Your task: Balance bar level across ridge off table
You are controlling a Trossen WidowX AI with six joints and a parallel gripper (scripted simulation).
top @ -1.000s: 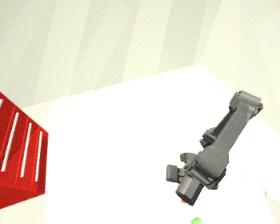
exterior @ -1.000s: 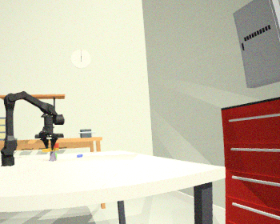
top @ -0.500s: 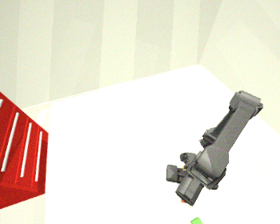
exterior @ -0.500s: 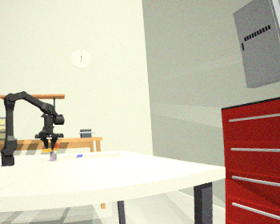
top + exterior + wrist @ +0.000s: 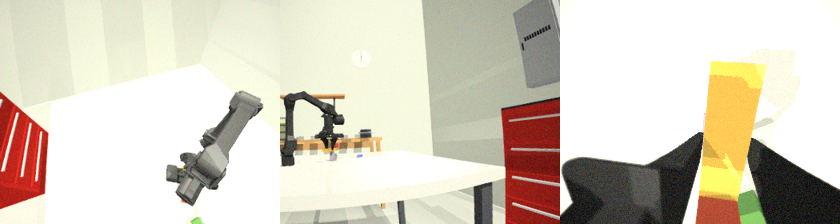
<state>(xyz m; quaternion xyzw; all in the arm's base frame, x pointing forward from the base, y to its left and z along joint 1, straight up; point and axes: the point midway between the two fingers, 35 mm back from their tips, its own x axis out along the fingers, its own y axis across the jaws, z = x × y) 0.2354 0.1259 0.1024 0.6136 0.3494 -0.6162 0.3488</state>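
My gripper tip is 3 cm to the right of the yellow bar, 2 cm short of it and 1 cm below it. The rest, counted from my gripper tip: green-edged piece (17 cm to the left, 5 cm below, 2 cm ahead); then blue block (20 cm ahead, 16 cm to the left, 6 cm below).
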